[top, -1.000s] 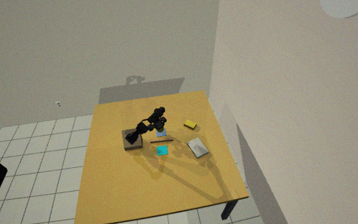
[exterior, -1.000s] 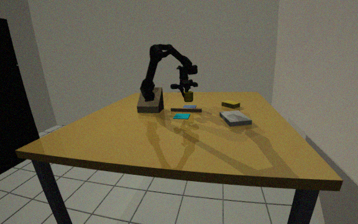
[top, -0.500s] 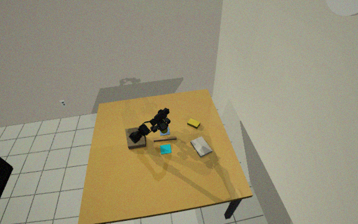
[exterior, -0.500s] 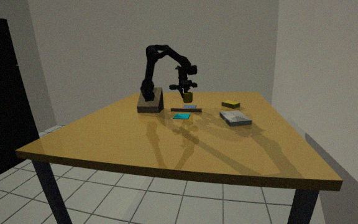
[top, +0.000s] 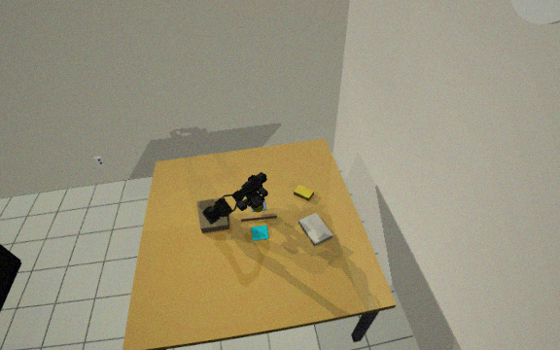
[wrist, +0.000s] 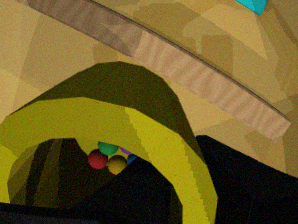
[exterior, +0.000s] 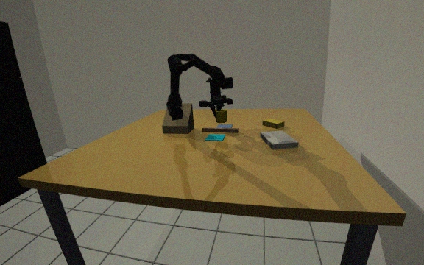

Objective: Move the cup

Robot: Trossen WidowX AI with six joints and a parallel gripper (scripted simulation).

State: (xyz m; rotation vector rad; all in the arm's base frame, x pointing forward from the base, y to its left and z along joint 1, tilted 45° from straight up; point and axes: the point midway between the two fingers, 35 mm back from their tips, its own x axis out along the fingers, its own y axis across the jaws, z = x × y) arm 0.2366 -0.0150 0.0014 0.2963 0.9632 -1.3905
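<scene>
Right now the cyan pad is 13 cm to the right of my gripper tip and 9 cm below it. From my gripper tip the other things lie so: yellow cup (2 cm ahead, 1 cm to the left); then grey flat box (31 cm ahead, 20 cm to the right, 7 cm below); then thin bar (2 cm ahead, 2 cm to the right, 8 cm below).
</scene>
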